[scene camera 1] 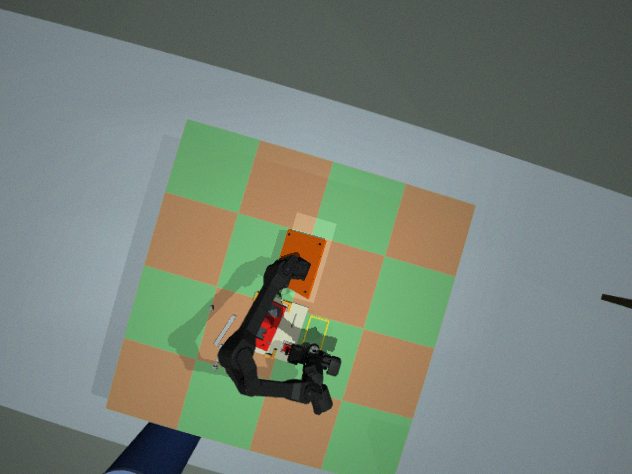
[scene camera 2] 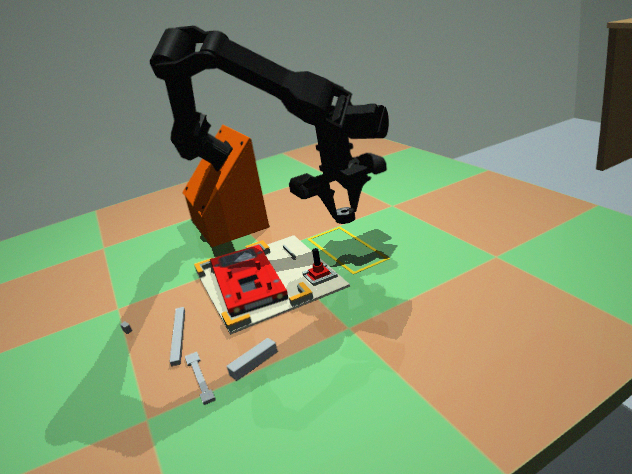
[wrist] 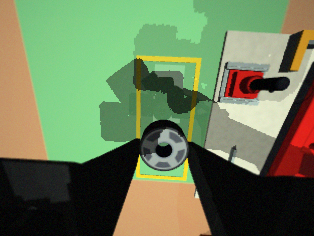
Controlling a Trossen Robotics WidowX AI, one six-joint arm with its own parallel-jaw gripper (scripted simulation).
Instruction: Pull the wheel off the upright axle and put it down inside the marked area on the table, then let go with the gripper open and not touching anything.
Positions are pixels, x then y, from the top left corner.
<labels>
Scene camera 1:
my gripper: 314,349
red car body: 264,336
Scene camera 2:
my gripper: 344,215
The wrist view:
my gripper: 163,145
wheel: 162,158, held by my gripper
</labels>
